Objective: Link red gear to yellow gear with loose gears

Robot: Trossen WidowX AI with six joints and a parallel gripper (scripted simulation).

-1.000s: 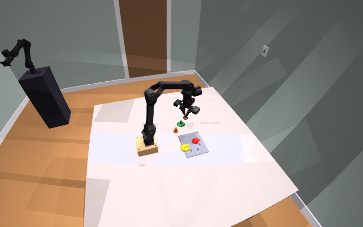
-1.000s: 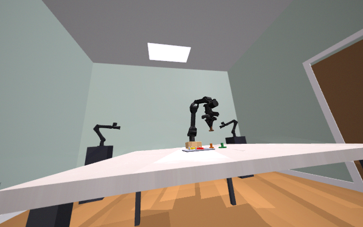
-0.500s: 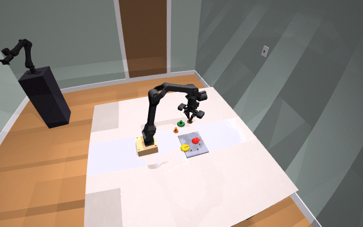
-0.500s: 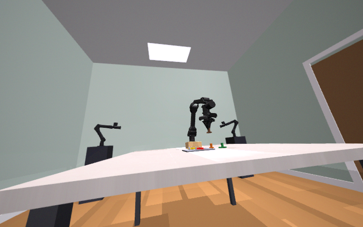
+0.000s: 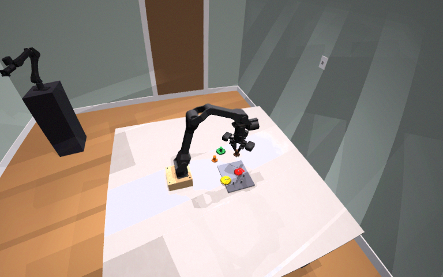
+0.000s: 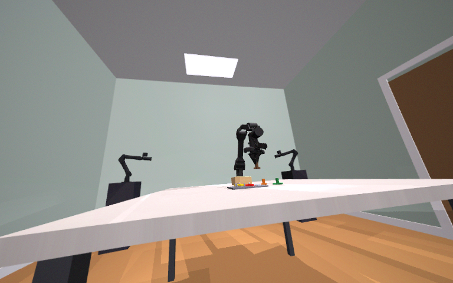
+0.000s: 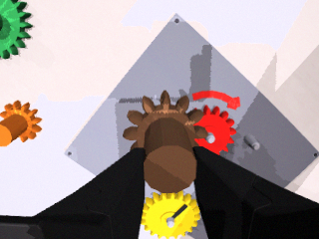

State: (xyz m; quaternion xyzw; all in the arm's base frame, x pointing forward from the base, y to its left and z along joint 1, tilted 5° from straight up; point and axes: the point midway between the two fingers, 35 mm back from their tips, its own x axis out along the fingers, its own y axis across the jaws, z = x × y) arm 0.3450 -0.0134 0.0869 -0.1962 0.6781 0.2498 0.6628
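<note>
My gripper tip is now 10 mm past the red gear, 60 mm to the left of it and 120 mm above it. Round my gripper tip: small orange gear: 100 mm behind, 90 mm to the left, 120 mm below; brown gear: 10 mm below; grey board: 30 mm behind, 70 mm to the right, 130 mm below.
</note>
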